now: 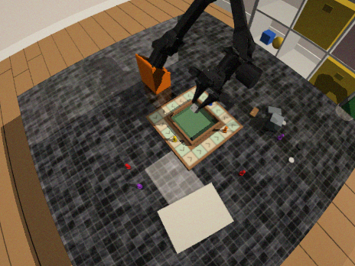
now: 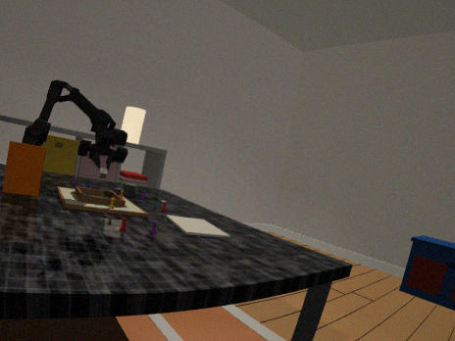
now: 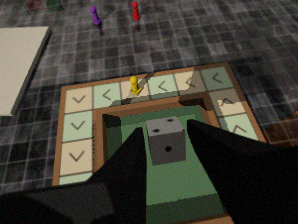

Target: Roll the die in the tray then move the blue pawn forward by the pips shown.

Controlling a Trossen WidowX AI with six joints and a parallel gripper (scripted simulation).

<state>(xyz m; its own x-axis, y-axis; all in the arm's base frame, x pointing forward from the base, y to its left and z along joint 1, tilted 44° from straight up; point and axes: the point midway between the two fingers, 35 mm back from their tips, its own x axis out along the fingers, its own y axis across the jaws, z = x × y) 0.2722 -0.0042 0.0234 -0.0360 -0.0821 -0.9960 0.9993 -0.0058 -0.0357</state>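
My gripper tip is 20 mm above the die. The rest, counted from my gripper tip: blue pawn (110 mm to the left, 100 mm below, 20 mm behind); then green tray (120 mm below); then yellow pawn (110 mm to the right, 100 mm below, 20 mm ahead).
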